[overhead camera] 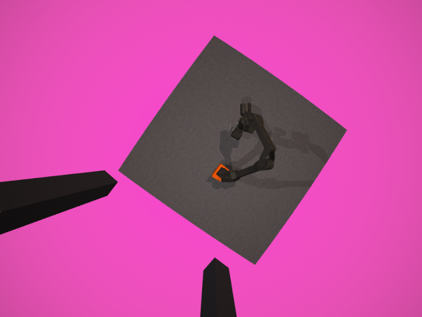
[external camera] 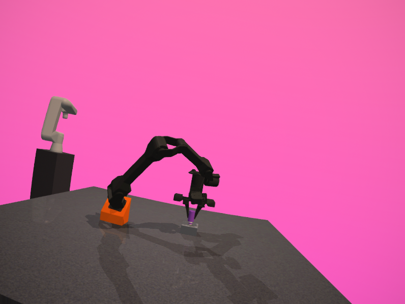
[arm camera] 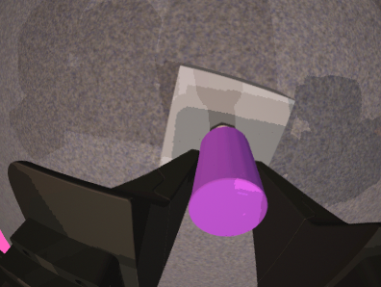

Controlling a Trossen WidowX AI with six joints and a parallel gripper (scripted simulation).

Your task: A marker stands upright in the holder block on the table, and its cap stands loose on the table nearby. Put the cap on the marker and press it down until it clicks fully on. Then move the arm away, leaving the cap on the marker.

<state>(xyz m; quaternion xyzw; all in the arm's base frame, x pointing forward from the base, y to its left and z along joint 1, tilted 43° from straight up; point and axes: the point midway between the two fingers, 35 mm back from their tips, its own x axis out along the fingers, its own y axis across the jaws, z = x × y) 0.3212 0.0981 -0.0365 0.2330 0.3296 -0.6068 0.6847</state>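
The purple cap is 10 mm above my gripper tip. Round my gripper tip: grey holder block 50 mm below.
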